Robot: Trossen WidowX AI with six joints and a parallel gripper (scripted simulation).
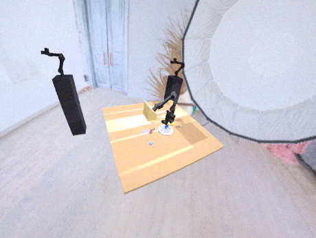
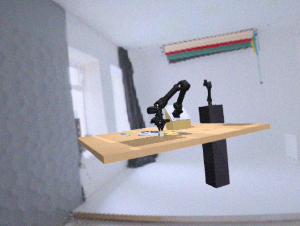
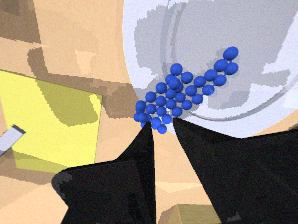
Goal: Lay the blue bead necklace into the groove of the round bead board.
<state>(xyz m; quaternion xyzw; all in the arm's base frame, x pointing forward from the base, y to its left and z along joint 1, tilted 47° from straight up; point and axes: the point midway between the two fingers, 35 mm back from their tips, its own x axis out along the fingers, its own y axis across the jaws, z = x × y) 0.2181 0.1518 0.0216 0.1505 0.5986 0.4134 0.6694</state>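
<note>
Right now my gripper tip is 80 mm short of the round bead board, 50 mm to the left of it and 10 mm above it. The rest, counted from my gripper tip: yellow flat piece 50 mm behind, 110 mm to the left, 10 mm below; grey-white stick 90 mm behind, 180 mm to the left, 10 mm below; white cylinder 80 mm ahead, 190 mm to the left.
</note>
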